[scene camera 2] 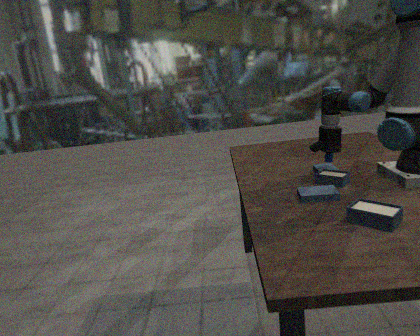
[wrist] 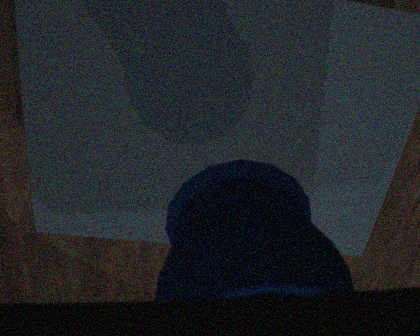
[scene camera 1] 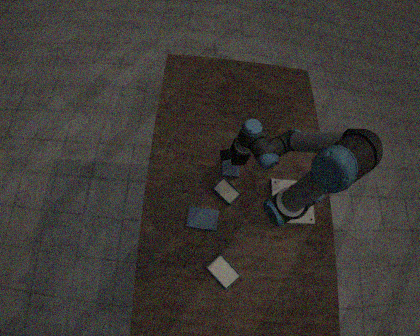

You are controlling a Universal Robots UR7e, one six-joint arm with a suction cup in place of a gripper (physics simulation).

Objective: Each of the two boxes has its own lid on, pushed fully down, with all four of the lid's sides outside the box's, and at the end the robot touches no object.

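Pixels of known places: hand, its tool point: (scene camera 2: 328,161) (wrist: 239,226); arm's base, origin of its link: (scene camera 2: 418,168).
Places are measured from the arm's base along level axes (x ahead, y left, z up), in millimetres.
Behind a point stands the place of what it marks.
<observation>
My suction cup (scene camera 2: 328,157) (wrist: 239,200) is open, with no object on it, a little above the small blue-grey lid (scene camera 1: 230,170) @(x 301, y -131, z -12 mm) (scene camera 2: 324,167) @(x 307, y -162, z -13 mm) (wrist: 75,170) @(x 284, y -120, z -13 mm). That lid lies on the table just behind the small box (scene camera 1: 227,191) @(x 308, y -21, z -1 mm) (scene camera 2: 332,177) @(x 323, y 17, z 0 mm); whether the two touch is unclear. In scene camera 1 the cup is hidden under the tool. The small box is uncovered and shows a pale inside. The larger blue-grey lid (scene camera 1: 203,218) @(x 401, y 115, z -10 mm) (scene camera 2: 318,193) @(x 408, y 146, z -9 mm) lies on the table. The larger box (scene camera 1: 223,272) @(x 296, y 339, z 3 mm) (scene camera 2: 375,212) @(x 300, y 355, z 2 mm) stands apart from it, uncovered, also pale inside.
The wooden table (scene camera 1: 170,300) @(x 496, y 478, z -36 mm) (scene camera 2: 300,260) @(x 544, y 516, z -36 mm) bears all four objects. The arm's pale base plate (scene camera 1: 308,216) @(x -82, y 54, z -4 mm) (scene camera 2: 387,168) @(x 102, y -27, z 3 mm) is to the right of the small box in scene camera 1. The forearm reaches across the table from the right, behind the small box.
</observation>
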